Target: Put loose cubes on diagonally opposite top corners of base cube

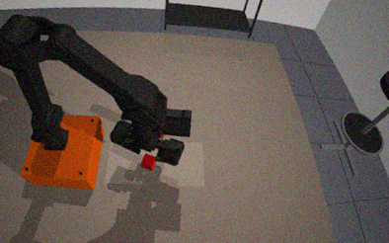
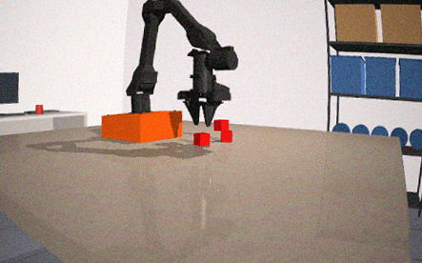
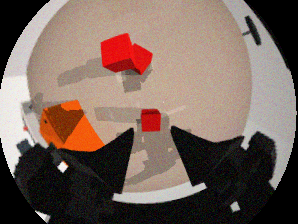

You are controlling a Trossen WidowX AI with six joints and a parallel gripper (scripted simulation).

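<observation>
The red base cube is 110 mm to the left of my gripper tip, 40 mm below it and 20 mm ahead of it.
</observation>
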